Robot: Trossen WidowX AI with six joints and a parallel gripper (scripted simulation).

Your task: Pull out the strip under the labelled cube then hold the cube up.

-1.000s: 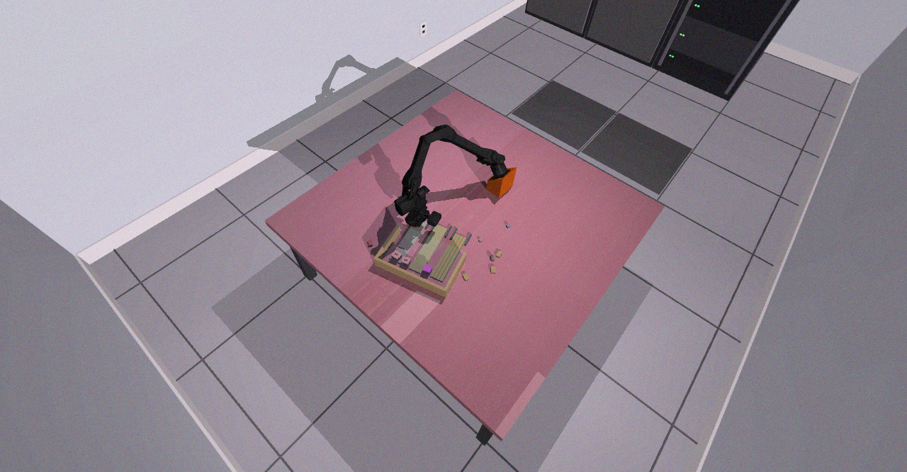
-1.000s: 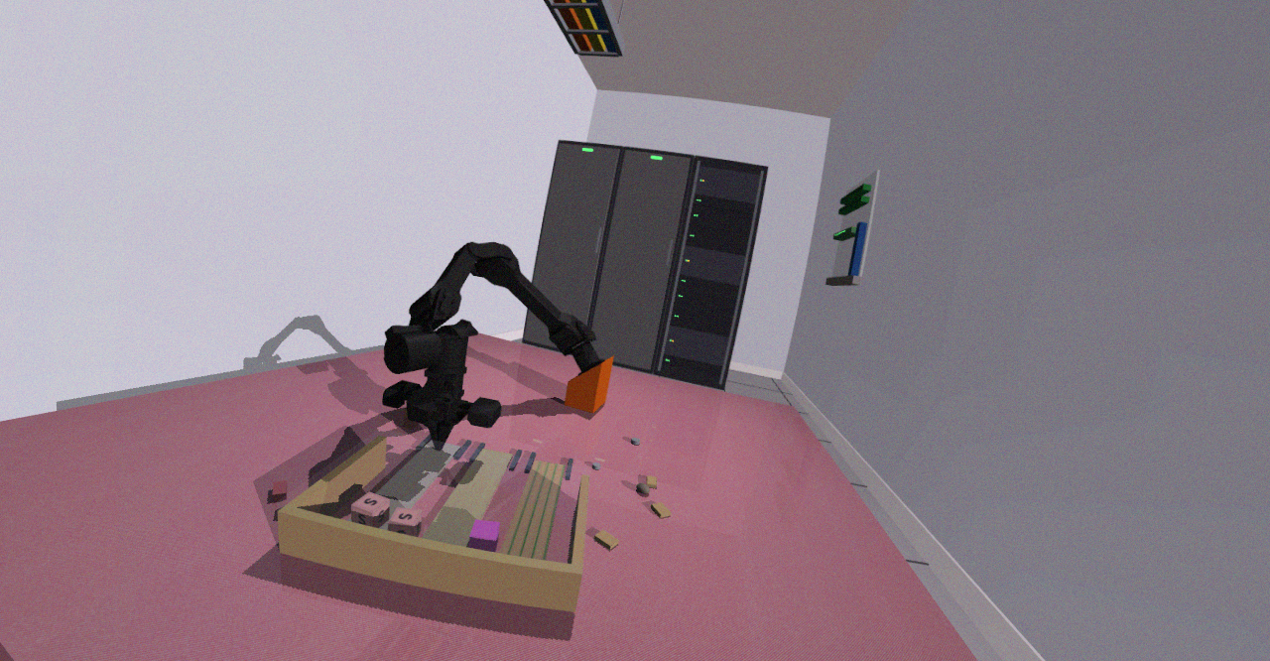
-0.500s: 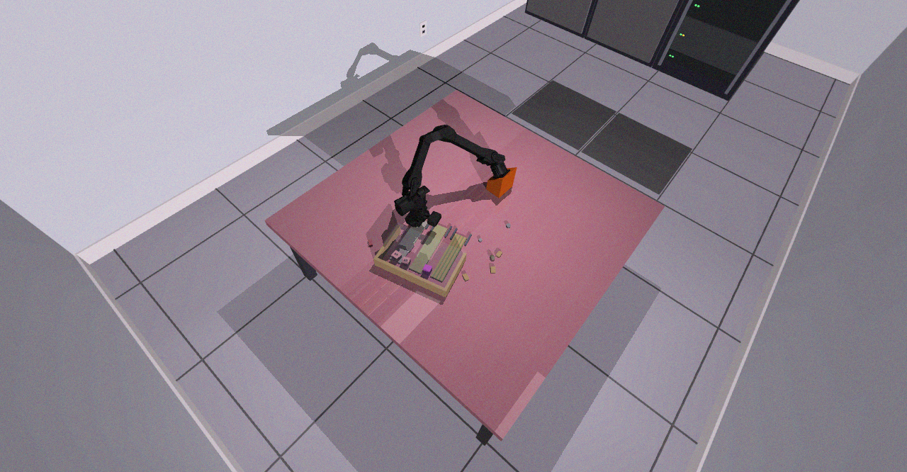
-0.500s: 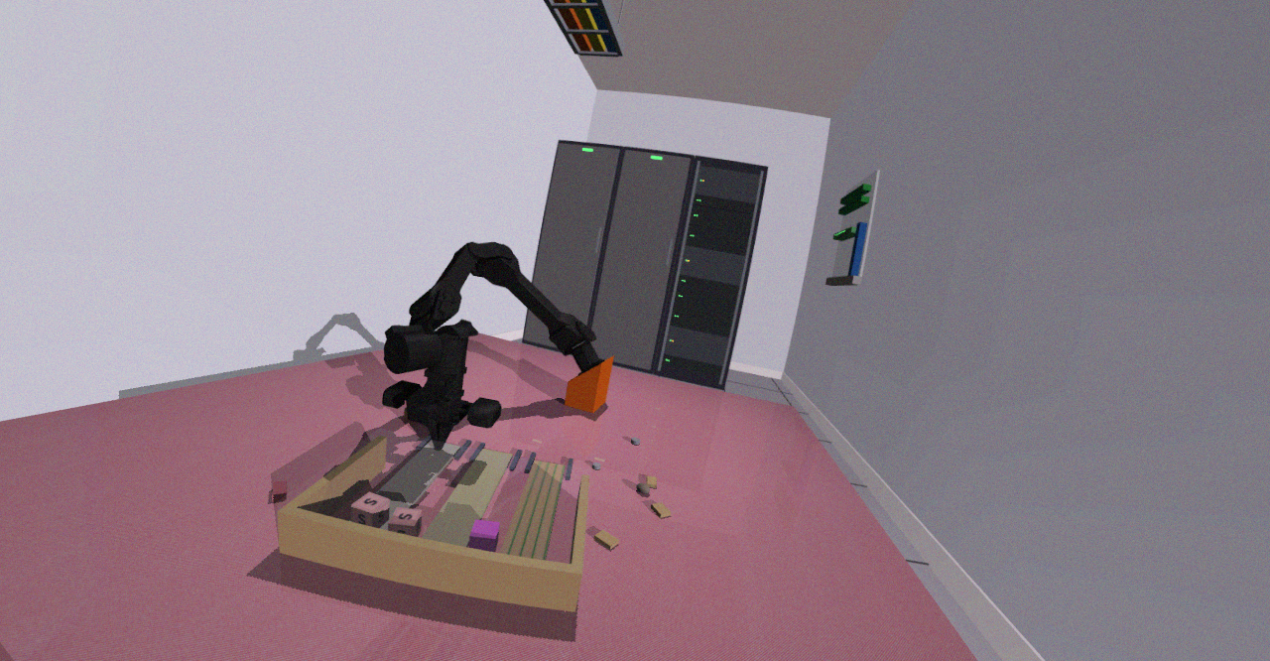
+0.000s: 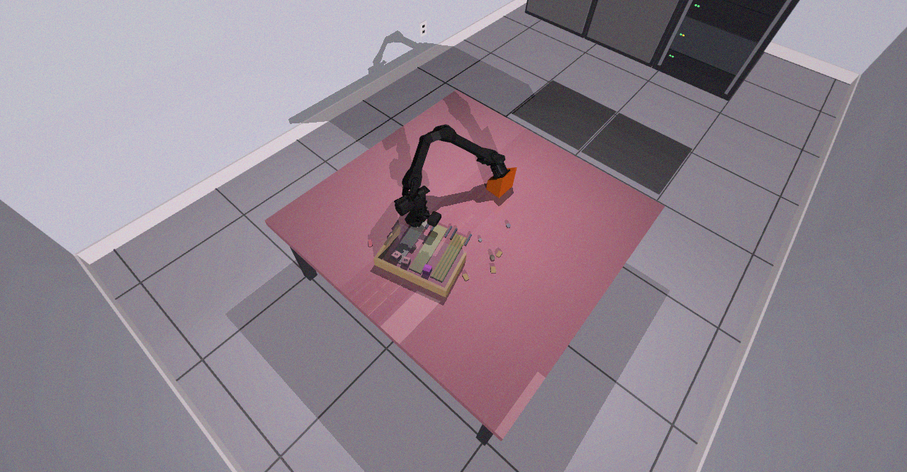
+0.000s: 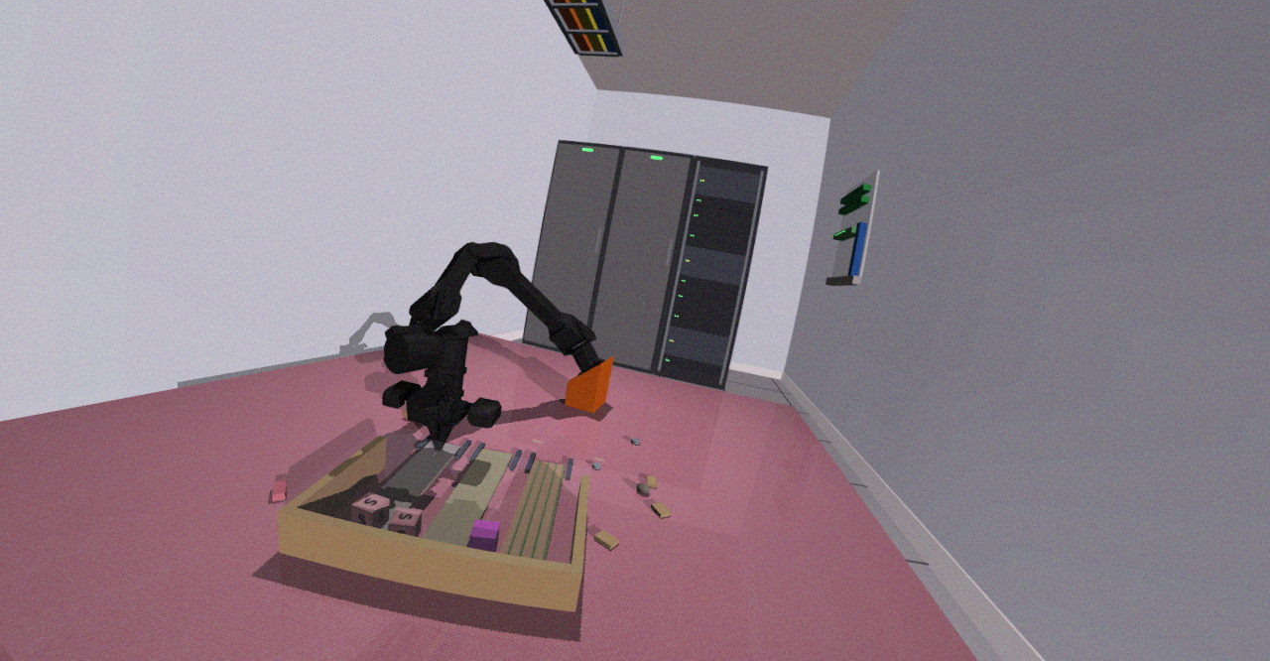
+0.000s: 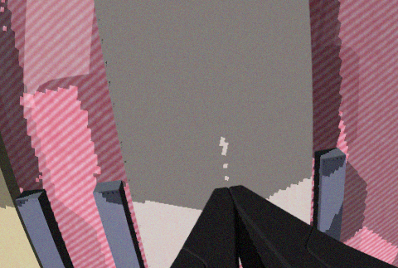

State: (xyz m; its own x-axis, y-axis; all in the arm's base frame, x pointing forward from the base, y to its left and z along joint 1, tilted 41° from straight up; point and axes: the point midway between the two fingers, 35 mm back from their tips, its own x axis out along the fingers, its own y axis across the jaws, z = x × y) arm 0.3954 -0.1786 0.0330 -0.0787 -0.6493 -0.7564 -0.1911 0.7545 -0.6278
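Right now my gripper tip is 90 mm short of the pale strip and 20 mm to the right of it.
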